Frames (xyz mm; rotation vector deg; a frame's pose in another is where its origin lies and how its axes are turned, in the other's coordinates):
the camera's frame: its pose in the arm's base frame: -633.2 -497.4 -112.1 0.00 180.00 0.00
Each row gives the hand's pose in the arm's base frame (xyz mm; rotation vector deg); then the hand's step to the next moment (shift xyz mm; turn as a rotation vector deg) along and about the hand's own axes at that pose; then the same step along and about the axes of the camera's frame.
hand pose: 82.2 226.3 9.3 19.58 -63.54 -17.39
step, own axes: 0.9 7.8 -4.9 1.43 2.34 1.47
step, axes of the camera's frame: -5.3 7.3 -2.0 0.58 1.38 -2.73
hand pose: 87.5 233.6 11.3 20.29 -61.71 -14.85
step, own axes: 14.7 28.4 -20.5 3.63 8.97 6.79
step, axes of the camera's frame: -25.9 23.6 -14.6 4.10 5.79 -9.46
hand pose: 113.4 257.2 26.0 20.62 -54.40 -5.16
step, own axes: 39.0 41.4 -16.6 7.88 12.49 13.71
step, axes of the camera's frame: -32.8 34.1 -35.7 7.50 6.29 -17.61
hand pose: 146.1 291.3 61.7 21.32 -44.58 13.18
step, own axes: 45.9 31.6 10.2 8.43 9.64 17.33
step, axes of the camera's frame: -14.6 27.6 -47.3 8.47 2.25 -19.68
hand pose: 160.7 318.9 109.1 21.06 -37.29 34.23
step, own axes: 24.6 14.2 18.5 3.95 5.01 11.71
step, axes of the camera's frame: 1.5 11.7 -31.8 5.91 -0.34 -11.95
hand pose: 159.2 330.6 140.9 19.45 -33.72 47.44
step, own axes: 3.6 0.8 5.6 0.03 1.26 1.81
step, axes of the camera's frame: 0.7 -0.2 -6.7 1.60 -0.08 -1.52
